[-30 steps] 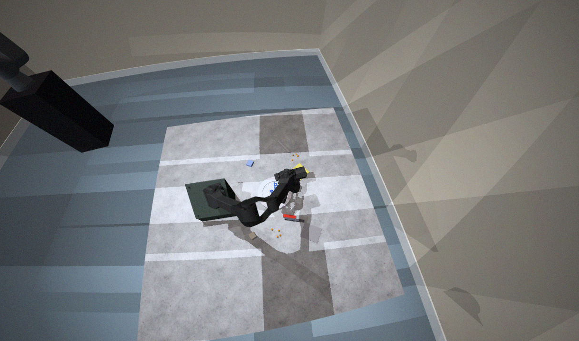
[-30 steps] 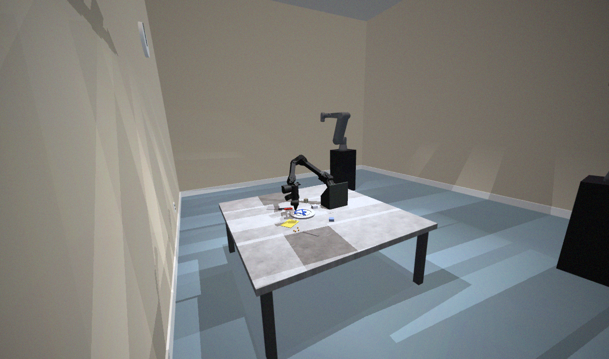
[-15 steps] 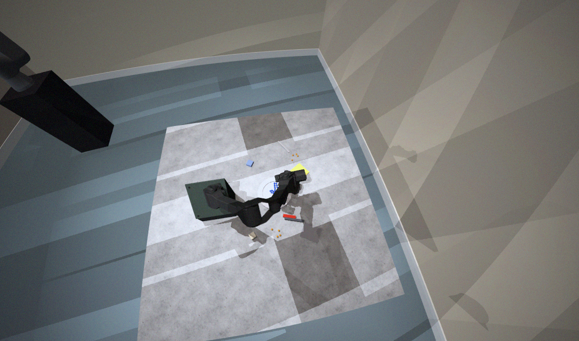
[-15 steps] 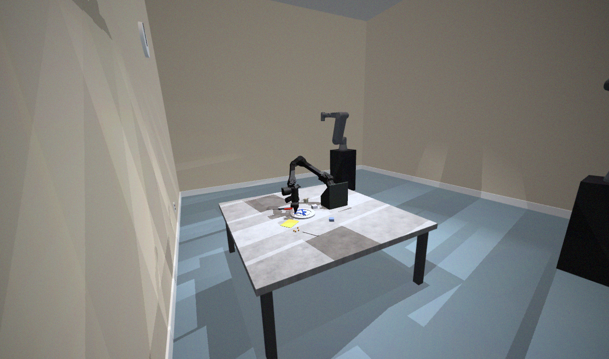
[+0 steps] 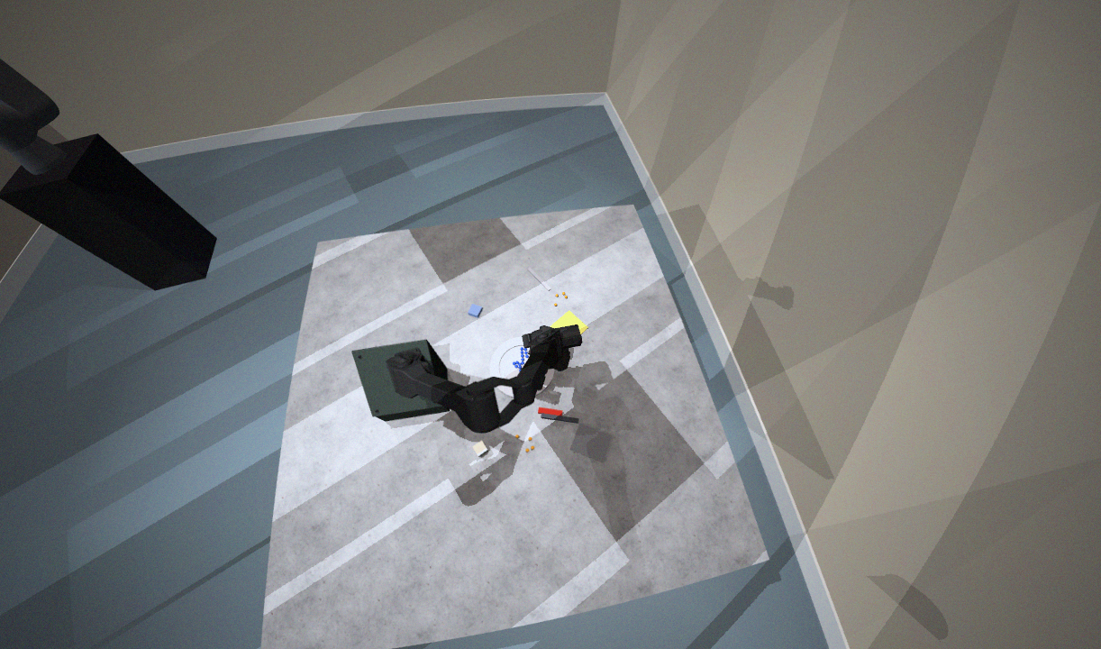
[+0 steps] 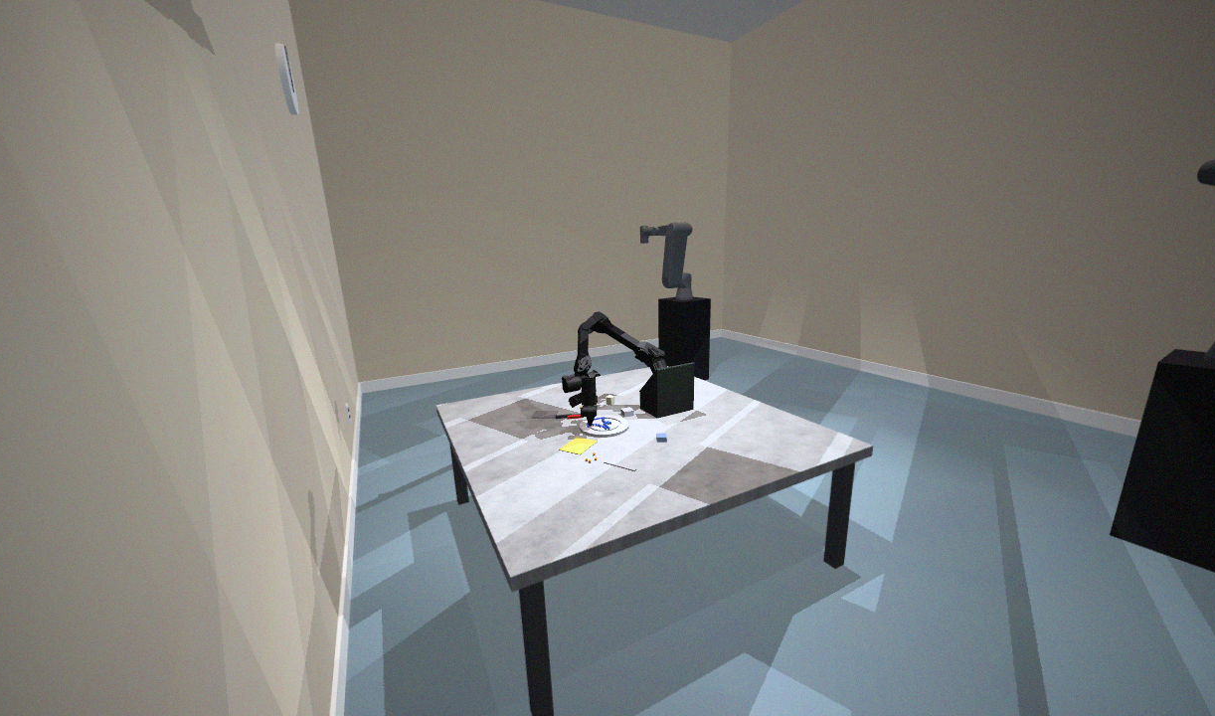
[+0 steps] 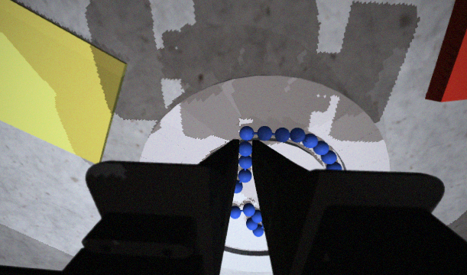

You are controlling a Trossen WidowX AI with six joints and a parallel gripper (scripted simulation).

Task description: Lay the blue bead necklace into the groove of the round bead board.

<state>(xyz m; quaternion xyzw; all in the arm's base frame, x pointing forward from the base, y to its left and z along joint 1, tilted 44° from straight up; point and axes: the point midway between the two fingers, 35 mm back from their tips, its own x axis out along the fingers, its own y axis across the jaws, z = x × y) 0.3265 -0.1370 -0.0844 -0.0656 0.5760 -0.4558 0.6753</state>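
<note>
My gripper tip is now 5 cm past the round white bead board, 2 cm to the right of it and 1 cm above it. The rest, counted from my gripper tip: grey square 25 cm to the right, 8 cm ahead, 1 cm below; yellow sheet 12 cm ahead, 11 cm to the left, 1 cm below; grey tool 15 cm to the right, 1 cm below.
</note>
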